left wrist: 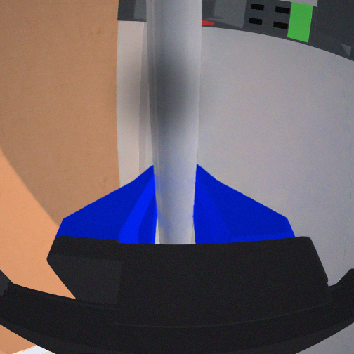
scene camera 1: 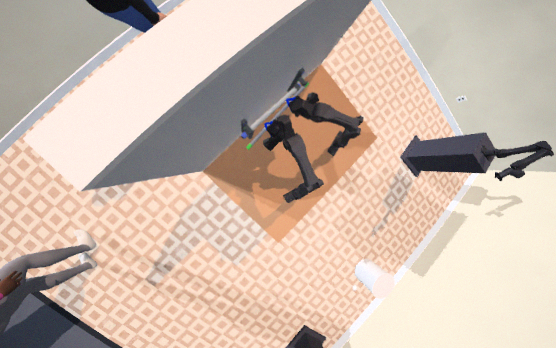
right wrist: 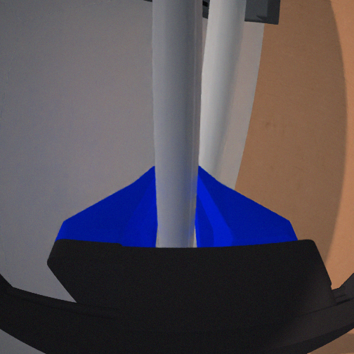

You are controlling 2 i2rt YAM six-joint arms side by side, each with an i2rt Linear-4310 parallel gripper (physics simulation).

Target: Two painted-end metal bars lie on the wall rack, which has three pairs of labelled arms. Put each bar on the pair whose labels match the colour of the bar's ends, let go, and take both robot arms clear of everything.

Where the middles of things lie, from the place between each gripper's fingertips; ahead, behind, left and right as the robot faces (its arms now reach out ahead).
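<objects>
Left hand relative to the green-ended bar (left wrist: 174,42): 1 cm past it, 9 cm to the left of it, 2 cm below it.
Right hand relative to the green-ended bar: 100 mm to the right of it, 10 mm past it, 10 mm below it.
</objects>
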